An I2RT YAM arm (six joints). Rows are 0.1 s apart.
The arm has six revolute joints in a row. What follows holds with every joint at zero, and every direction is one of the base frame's.
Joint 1 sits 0.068 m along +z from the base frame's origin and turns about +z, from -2.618 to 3.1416 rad.
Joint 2 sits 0.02 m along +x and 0.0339 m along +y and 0.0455 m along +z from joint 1 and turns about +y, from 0 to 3.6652 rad.
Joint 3 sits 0.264 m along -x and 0.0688 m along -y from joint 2 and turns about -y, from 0 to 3.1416 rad.
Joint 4 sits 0.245 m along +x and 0.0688 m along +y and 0.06 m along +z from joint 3 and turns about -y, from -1.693 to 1.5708 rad.
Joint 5 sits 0.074 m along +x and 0.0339 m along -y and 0.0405 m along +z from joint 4 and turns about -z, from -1.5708 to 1.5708 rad.
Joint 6 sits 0.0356 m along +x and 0.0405 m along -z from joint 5 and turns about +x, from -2.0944 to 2.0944 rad.
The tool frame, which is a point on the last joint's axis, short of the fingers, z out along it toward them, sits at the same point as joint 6; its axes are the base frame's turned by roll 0, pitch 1.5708 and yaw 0 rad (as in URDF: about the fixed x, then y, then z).
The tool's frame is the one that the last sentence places.
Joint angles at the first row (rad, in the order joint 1, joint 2, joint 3, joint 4, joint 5, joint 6):
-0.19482 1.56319 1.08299 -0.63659 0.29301 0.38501
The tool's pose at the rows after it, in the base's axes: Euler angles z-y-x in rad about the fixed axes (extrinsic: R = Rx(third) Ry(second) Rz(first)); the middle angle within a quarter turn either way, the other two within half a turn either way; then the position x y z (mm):
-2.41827 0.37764 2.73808 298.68 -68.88 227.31
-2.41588 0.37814 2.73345 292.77 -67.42 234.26
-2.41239 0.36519 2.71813 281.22 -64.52 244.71
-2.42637 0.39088 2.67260 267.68 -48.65 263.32
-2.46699 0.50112 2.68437 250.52 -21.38 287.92
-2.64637 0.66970 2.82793 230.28 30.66 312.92
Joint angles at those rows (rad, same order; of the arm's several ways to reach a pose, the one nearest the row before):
-0.19327 1.53711 1.08298 -0.64879 0.29148 0.38199
-0.19176 1.50797 1.08297 -0.67632 0.29605 0.38350
-0.18719 1.45896 1.08146 -0.73290 0.31589 0.38806
-0.13213 1.38082 1.08297 -0.78973 0.37262 0.39575
-0.03253 1.27228 1.08300 -0.82209 0.38046 0.41260
0.18645 1.17544 1.09979 -0.84665 0.36054 0.44938

